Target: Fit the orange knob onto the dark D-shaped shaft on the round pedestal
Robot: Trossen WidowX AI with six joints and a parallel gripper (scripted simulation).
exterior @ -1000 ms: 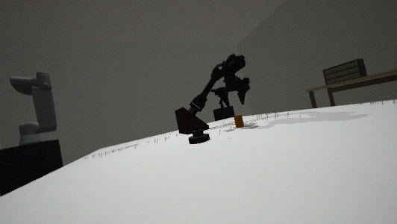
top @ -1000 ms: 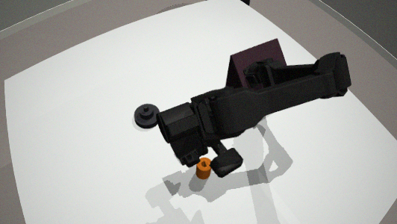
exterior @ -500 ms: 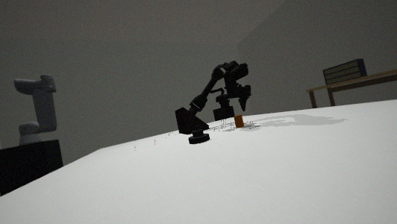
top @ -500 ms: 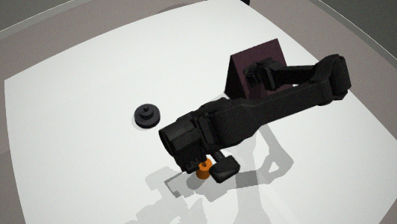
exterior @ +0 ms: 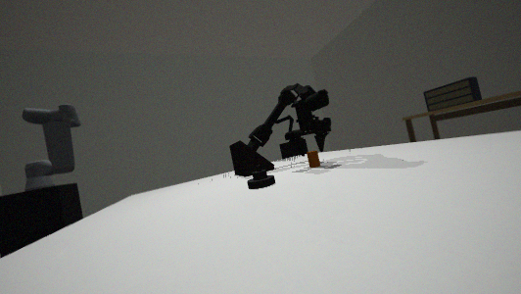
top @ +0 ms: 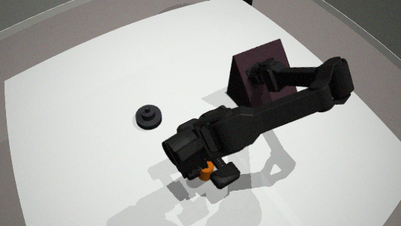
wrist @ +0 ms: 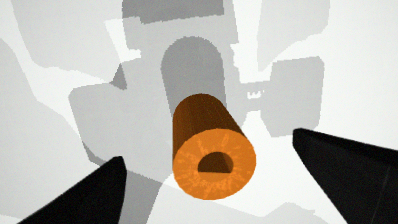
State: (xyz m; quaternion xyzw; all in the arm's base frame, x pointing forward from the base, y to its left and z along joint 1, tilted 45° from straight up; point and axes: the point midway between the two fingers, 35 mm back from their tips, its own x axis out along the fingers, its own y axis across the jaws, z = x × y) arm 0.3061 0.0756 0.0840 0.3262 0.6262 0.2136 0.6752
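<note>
The orange knob is 20 mm below my gripper tip. Round my gripper tip: dark pedestal (250 mm to the right, 20 mm below, 10 mm ahead).
</note>
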